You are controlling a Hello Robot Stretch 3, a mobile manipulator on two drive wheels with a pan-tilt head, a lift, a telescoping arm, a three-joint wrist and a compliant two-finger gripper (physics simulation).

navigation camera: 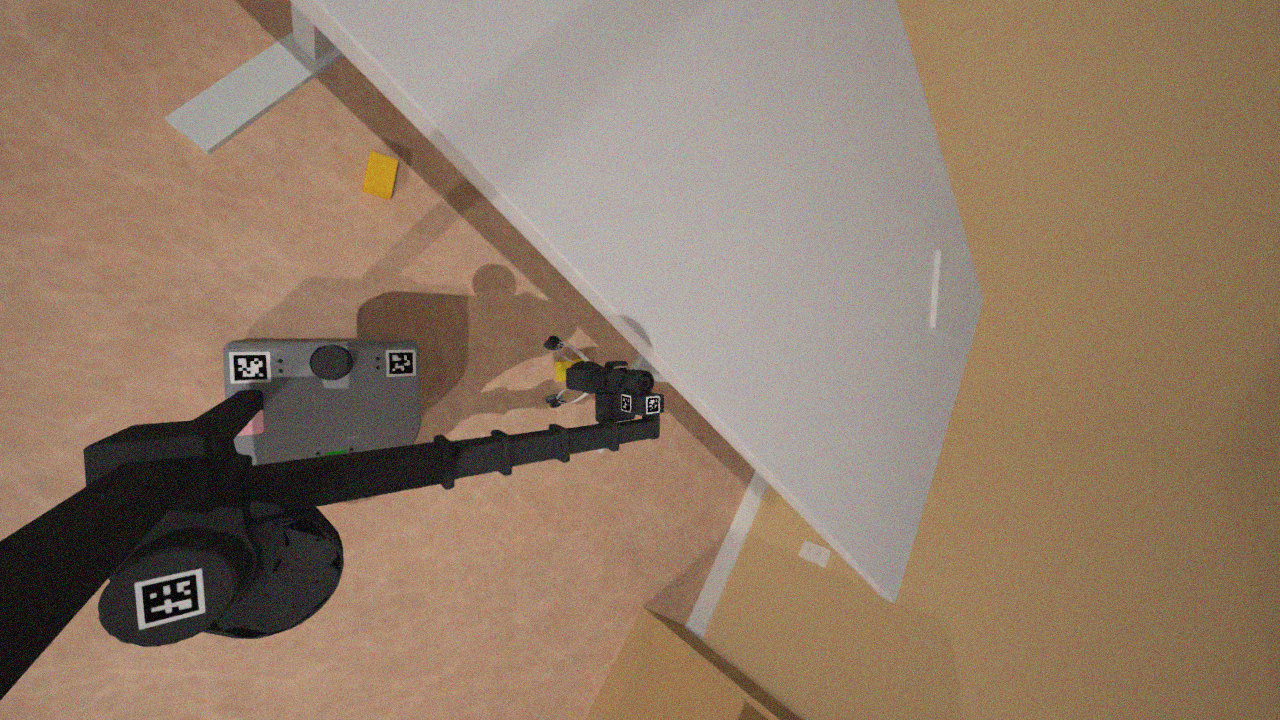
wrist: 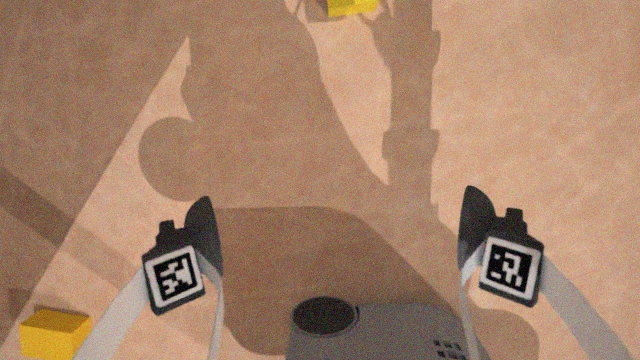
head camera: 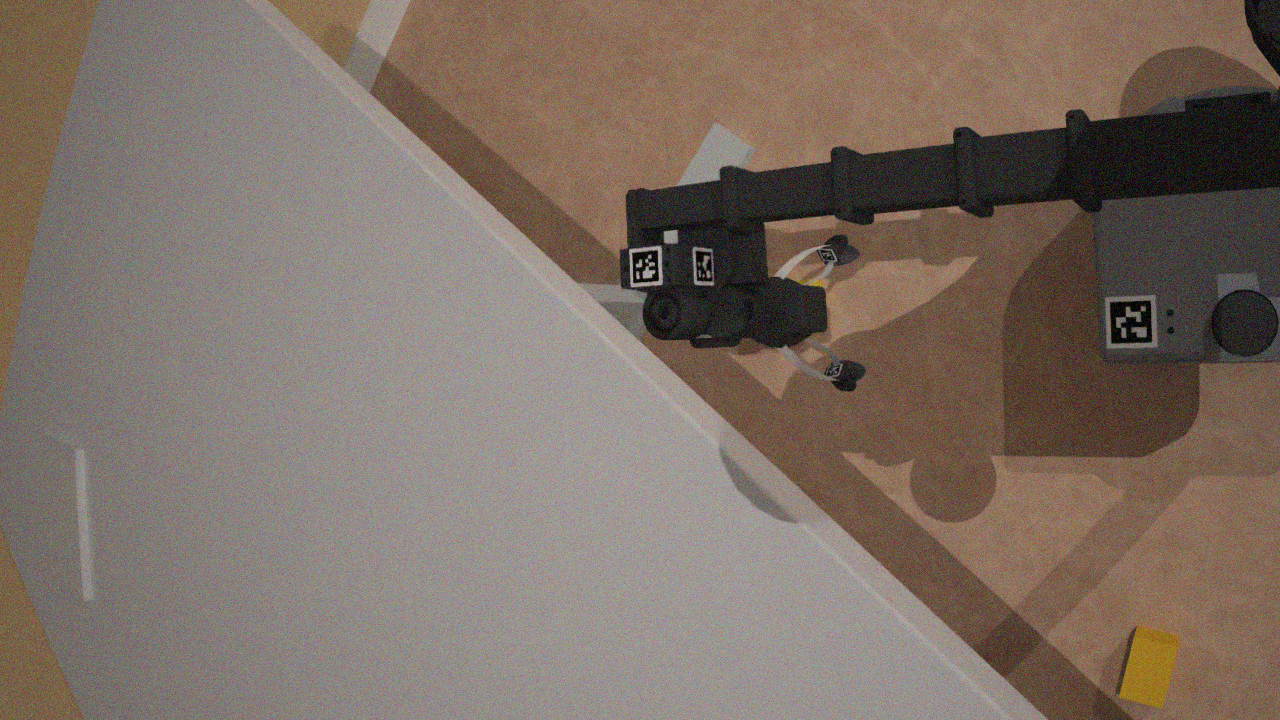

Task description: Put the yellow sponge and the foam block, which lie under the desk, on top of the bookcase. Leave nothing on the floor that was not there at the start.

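Frame: origin at the robot's base, x up, y back, z right, level; centimetres.
Where they show: gripper, between the fingertips: (navigation camera: 549,371) (wrist: 336,219) (head camera: 851,313); robot's base, origin of its link: (navigation camera: 331,360) (head camera: 1240,319).
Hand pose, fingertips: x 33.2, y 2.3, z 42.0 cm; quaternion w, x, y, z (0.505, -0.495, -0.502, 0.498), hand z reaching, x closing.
Things, the pixels of their top centre, and the offset from my fingertips. Level surfaces: height alone.
- bright yellow block, centre of its top: (head camera: 781,304) (navigation camera: 575,370) dz +22.6, dx -28.7, dy +2.4 cm
- deeper yellow block, centre of its top: (head camera: 1148,672) (wrist: 46,344) (navigation camera: 381,172) dz -31.0, dx -28.7, dy -48.2 cm
- white desk top, height of its surface: dx +61.8 cm
A bright yellow block (head camera: 810,284) (navigation camera: 561,369) (wrist: 352,6), seemingly the sponge, lies on the floor near the desk edge, partly hidden by the gripper in the head camera view and cut by the top edge of the wrist view. A deeper yellow block (head camera: 1150,667) (navigation camera: 380,175) (wrist: 55,335), seemingly the foam block, lies on the floor farther along the desk. My gripper (head camera: 841,313) (navigation camera: 554,372) (wrist: 336,219) is open and empty, above the floor. The bright block lies beyond the fingertips in the wrist view. I cannot make out the bookcase.
The white desk top (head camera: 358,358) (navigation camera: 680,223) has its edge beside my wrist. Desk feet (head camera: 714,154) (navigation camera: 241,98) extend onto the floor. My extended arm (head camera: 913,174) (navigation camera: 528,447) reaches over the floor from my base (head camera: 1136,246) (navigation camera: 313,411). A tan wall stands beyond the desk.
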